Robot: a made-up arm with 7 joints.
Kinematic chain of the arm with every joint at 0, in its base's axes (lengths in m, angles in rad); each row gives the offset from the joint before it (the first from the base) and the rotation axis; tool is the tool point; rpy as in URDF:
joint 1: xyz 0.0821 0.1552 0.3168 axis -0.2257 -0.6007 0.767
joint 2: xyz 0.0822 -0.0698 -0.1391 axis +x
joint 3: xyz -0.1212 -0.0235 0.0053 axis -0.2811 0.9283 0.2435
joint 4: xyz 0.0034 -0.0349 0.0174 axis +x
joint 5: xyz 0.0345 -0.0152 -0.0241 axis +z
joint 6: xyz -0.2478 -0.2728 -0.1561 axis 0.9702 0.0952 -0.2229
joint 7: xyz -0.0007 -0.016 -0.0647 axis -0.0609 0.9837 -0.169
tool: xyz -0.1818 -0.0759 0.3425 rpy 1.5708 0 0
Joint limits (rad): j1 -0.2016..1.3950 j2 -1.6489..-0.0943 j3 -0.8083..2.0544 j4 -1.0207..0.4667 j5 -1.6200..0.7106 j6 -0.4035..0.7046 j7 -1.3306..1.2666
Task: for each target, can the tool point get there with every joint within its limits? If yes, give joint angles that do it. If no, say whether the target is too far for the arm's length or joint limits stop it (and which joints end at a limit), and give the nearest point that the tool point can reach.
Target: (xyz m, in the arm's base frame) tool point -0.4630 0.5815 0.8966
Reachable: no: joint limits stop it (at a limit: joint 1, joint 2, joint 4, joint 6, joint 7) | nearest point -0.3867 0.5084 0.8179 | short by 0.132 m
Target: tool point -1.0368 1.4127 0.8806
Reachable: no: too far | nearest point -0.4295 0.6669 0.5227 | short by 1.026 m
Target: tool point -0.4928 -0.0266 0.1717
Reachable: yes | joints 0.3866 -0.2818 0.2583 -0.2987 -1.0720 0.6084 0.0348
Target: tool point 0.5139 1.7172 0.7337
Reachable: no: too far | nearest point 0.2730 0.8623 0.5760 | short by 0.902 m
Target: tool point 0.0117 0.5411 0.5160
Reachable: yes | joints 1.0633 -1.2881 1.7420 -0.1115 -0.2271 0.2872 0.3109
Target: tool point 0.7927 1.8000 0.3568
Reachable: no: too far | nearest point 0.3794 0.8351 0.4169 | short by 1.051 m
